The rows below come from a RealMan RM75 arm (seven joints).
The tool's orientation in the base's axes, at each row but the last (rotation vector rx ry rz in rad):
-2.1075 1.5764 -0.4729
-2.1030 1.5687 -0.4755
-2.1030 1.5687 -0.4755
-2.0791 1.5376 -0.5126
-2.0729 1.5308 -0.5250
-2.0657 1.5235 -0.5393
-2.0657 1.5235 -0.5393
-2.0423 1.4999 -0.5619
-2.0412 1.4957 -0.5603
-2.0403 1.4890 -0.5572
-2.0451 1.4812 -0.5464
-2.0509 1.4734 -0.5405
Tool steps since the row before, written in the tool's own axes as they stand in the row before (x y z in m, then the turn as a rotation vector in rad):
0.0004 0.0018 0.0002 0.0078 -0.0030 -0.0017
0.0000 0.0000 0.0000 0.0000 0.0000 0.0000
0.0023 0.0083 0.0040 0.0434 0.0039 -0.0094
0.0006 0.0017 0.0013 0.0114 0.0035 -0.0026
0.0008 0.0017 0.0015 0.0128 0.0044 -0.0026
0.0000 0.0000 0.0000 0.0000 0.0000 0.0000
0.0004 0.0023 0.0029 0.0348 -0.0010 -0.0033
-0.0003 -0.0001 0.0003 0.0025 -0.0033 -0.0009
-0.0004 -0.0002 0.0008 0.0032 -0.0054 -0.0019
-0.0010 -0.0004 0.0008 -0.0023 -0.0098 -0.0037
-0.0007 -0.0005 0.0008 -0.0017 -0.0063 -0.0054
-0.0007 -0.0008 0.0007 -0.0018 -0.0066 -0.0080
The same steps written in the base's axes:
-0.0012 -0.0008 -0.0012 0.0037 -0.0070 0.0031
0.0000 0.0000 0.0000 0.0000 0.0000 0.0000
-0.0038 -0.0035 -0.0080 0.0043 -0.0440 0.0055
-0.0004 -0.0008 -0.0021 -0.0009 -0.0122 0.0001
-0.0002 -0.0009 -0.0022 -0.0011 -0.0137 -0.0005
0.0000 0.0000 0.0000 0.0000 0.0000 0.0000
0.0001 -0.0004 -0.0037 0.0089 -0.0336 0.0037
0.0002 0.0004 -0.0002 0.0026 -0.0018 0.0028
0.0005 0.0006 -0.0005 0.0037 -0.0021 0.0050
0.0005 0.0012 -0.0004 0.0041 0.0038 0.0091
0.0006 0.0009 -0.0003 0.0007 0.0021 0.0082
0.0008 0.0010 0.0000 -0.0007 0.0017 0.0104

